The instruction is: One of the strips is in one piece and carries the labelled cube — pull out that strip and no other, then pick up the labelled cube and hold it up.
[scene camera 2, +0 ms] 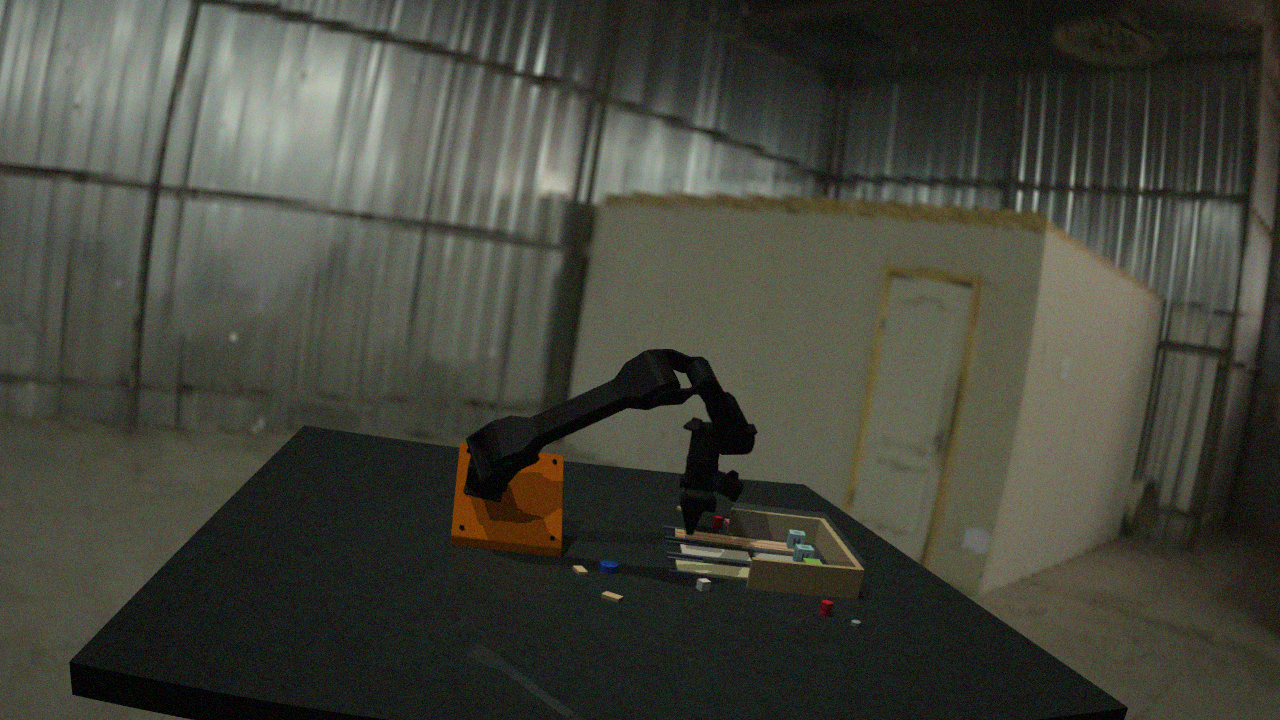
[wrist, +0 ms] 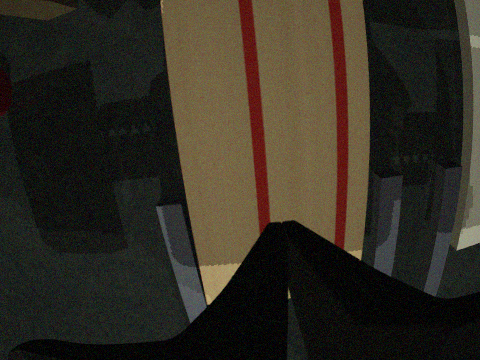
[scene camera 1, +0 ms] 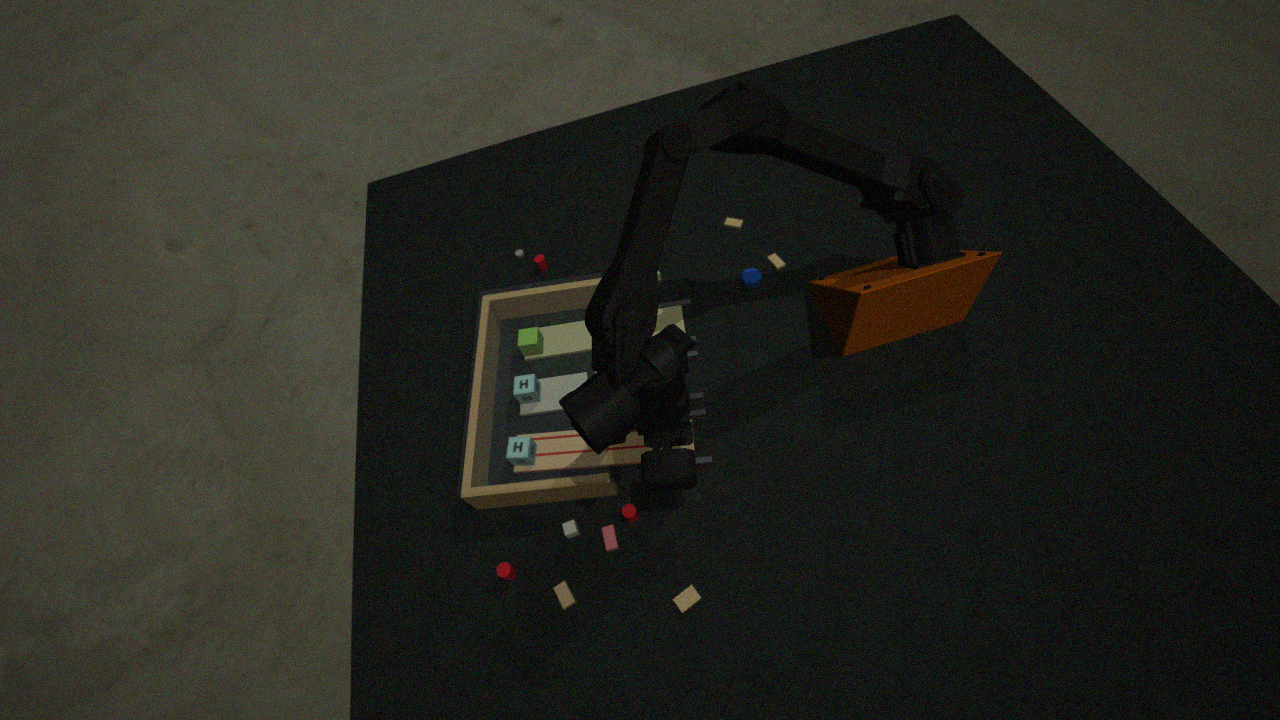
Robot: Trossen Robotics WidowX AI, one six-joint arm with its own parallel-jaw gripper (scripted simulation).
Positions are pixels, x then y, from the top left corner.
Labels:
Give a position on a red-lined strip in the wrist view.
271, 112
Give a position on a red-lined strip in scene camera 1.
At 628, 453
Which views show my gripper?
Scene camera 2, the wrist view and scene camera 1: all of them.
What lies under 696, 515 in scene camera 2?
My gripper.

